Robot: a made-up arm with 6 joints.
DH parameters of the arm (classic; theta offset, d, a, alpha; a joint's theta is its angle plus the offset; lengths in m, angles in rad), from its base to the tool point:
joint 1: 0 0.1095 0 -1.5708
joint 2: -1.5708 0 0.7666 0
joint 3: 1.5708 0.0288 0 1.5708
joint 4: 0 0.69 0 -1.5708
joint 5: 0 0 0 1.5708
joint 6: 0 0.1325 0 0
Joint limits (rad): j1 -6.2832..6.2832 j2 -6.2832..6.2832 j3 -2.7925..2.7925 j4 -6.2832..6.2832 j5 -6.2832..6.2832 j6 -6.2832..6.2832
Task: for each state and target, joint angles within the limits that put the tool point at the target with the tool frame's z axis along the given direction. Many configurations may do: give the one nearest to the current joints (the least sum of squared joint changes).
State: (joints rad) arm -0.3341 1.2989 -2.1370 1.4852 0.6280 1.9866
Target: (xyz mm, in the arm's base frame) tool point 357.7 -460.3 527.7 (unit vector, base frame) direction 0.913 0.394 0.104
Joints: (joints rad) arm -1.1892 1.9281 -2.1537 1.5725 1.4635 1.9866
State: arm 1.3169 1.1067 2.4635 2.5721 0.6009 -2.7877
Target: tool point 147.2 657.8 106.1 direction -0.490 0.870 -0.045
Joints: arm 1.1485 0.5244 2.3262 2.1752 1.3559 -2.7877
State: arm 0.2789 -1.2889 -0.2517 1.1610 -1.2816 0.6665
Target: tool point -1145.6 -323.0 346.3 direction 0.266 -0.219 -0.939
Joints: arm 0.2677 -0.7980 -1.0278 0.2856 -1.5262 0.6665
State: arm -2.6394 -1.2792 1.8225 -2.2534 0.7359 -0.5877
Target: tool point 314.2 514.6 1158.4 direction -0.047 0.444 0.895
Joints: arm -2.1318 -1.2244 1.4654 -2.6796 0.6677 -0.5877
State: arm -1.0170 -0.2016 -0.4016 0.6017 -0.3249 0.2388
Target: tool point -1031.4 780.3 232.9 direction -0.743 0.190 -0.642
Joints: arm -0.6564 -0.8518 -1.1631 0.8300 -0.4229 0.2388
